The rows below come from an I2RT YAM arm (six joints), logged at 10 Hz.
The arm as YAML. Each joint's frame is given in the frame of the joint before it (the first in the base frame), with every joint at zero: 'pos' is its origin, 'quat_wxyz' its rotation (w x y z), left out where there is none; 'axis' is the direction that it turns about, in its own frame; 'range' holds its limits. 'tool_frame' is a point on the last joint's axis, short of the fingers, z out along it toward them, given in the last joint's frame.
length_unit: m
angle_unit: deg
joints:
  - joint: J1
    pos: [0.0, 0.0, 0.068]
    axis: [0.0, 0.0, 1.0]
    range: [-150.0, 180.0]
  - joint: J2
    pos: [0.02, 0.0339, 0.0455]
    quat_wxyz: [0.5, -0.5, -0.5, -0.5]
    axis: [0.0, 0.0, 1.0]
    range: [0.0, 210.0]
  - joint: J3
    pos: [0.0, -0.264, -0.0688]
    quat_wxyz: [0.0, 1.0, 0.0, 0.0]
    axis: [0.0, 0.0, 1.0]
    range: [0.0, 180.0]
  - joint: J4
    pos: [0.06, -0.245, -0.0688]
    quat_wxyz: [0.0, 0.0, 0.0, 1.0]
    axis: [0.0, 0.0, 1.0]
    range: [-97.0, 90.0]
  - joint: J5
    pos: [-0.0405, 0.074, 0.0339]
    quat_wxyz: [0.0, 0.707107, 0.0, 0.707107]
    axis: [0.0, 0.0, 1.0]
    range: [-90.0, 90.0]
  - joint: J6
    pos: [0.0, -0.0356, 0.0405]
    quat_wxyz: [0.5, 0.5, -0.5, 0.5]
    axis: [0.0, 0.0, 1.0]
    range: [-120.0, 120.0]
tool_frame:
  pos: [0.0, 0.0, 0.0]
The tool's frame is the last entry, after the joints.
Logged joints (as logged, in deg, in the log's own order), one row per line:
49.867, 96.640, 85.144, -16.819, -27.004, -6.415
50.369, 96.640, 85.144, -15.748, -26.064, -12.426
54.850, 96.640, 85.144, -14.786, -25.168, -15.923
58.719, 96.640, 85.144, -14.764, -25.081, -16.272
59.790, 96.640, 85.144, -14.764, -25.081, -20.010
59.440, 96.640, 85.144, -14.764, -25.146, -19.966
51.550, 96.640, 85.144, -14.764, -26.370, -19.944
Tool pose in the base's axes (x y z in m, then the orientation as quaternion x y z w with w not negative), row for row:
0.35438, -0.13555, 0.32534, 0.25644, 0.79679, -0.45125, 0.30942
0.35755, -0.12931, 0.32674, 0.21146, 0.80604, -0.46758, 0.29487
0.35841, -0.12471, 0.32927, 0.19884, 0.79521, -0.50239, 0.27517
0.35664, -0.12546, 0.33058, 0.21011, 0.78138, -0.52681, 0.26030
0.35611, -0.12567, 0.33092, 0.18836, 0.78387, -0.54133, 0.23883
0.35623, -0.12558, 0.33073, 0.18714, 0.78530, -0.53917, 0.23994
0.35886, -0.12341, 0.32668, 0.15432, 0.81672, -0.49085, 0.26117
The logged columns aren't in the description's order. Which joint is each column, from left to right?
Columns, left to right: J5, J2, J3, J1, J4, J6.
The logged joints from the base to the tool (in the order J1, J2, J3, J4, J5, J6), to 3 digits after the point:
-16.819, 96.640, 85.144, -27.004, 49.867, -6.415
-15.748, 96.640, 85.144, -26.064, 50.369, -12.426
-14.786, 96.640, 85.144, -25.168, 54.850, -15.923
-14.764, 96.640, 85.144, -25.081, 58.719, -16.272
-14.764, 96.640, 85.144, -25.081, 59.790, -20.010
-14.764, 96.640, 85.144, -25.146, 59.440, -19.966
-14.764, 96.640, 85.144, -26.370, 51.550, -19.944

